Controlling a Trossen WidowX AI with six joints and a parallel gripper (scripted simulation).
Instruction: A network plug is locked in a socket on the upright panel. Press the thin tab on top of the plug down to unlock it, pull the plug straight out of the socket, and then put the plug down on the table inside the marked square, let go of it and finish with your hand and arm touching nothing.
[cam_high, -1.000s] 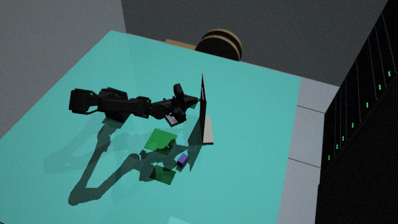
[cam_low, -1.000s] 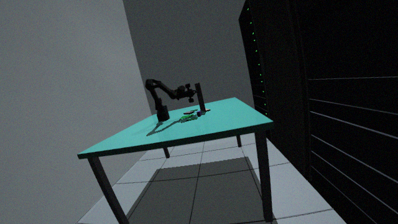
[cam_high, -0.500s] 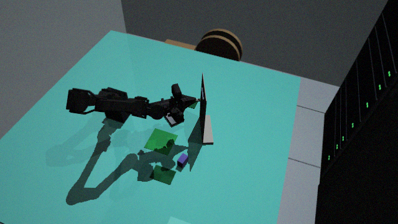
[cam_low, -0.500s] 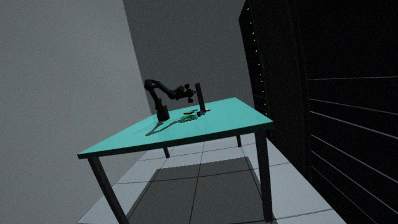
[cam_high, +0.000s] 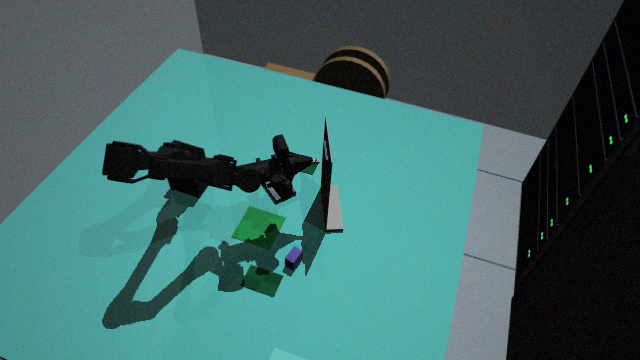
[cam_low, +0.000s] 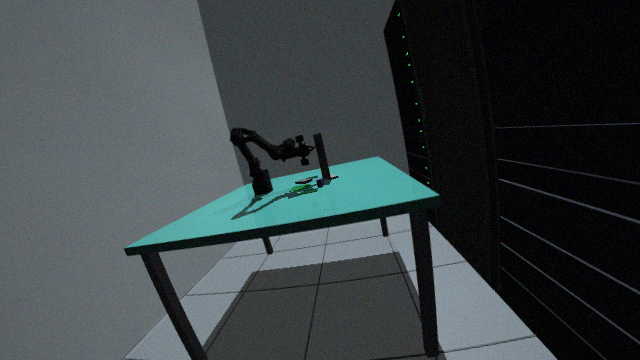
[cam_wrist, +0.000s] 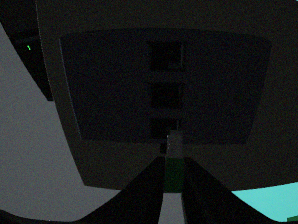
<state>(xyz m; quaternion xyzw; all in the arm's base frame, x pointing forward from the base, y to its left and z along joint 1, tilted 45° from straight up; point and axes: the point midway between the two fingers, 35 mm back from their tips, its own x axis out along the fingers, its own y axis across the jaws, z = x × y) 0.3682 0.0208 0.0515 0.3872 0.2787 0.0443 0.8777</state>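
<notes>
My gripper tip is now 210 mm above the green marked square, 130 mm past it and 100 mm to the left of it. Also, from my gripper tip: upright panel: 80 mm below, 50 mm ahead; grey pad: 210 mm below, 120 mm behind, 60 mm to the left; network plug: right at my gripper tip.
</notes>
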